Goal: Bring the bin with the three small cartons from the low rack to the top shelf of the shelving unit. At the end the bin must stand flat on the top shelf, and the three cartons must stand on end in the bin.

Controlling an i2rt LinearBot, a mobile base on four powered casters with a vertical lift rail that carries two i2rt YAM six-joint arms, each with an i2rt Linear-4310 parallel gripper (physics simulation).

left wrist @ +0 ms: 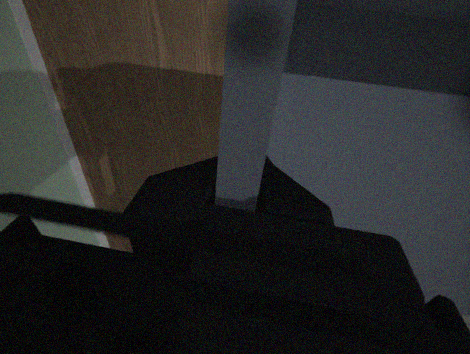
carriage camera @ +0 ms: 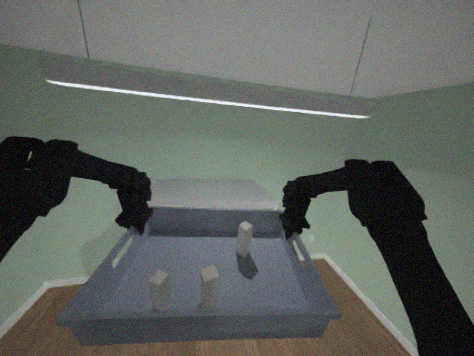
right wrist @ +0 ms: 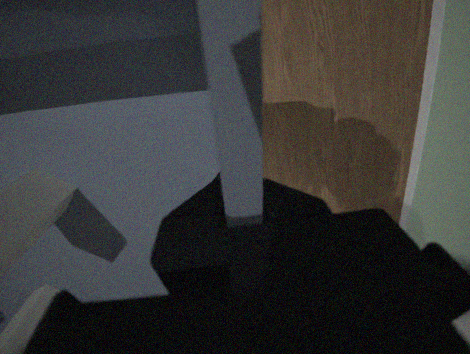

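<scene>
The blue-grey bin (carriage camera: pixel 206 275) hangs in the air between my two arms, high above the wooden floor. Three small beige cartons stand on end in it: one at the front left (carriage camera: pixel 158 289), one at the front middle (carriage camera: pixel 209 286), one farther back (carriage camera: pixel 244 238). My left gripper (carriage camera: pixel 133 222) is shut on the bin's left side wall (left wrist: pixel 246 114). My right gripper (carriage camera: pixel 293 227) is shut on the bin's right side wall (right wrist: pixel 235 126). A carton's edge shows in the right wrist view (right wrist: pixel 25 205). The shelving unit's pale top shelf (carriage camera: pixel 208 193) lies just behind the bin's far wall.
Green walls (carriage camera: pixel 229 153) stand behind and to the right, meeting in a corner. A long ceiling lamp (carriage camera: pixel 206 99) hangs overhead. The wooden floor (carriage camera: pixel 360 325) and white skirting board (carriage camera: pixel 368 302) lie far below the bin.
</scene>
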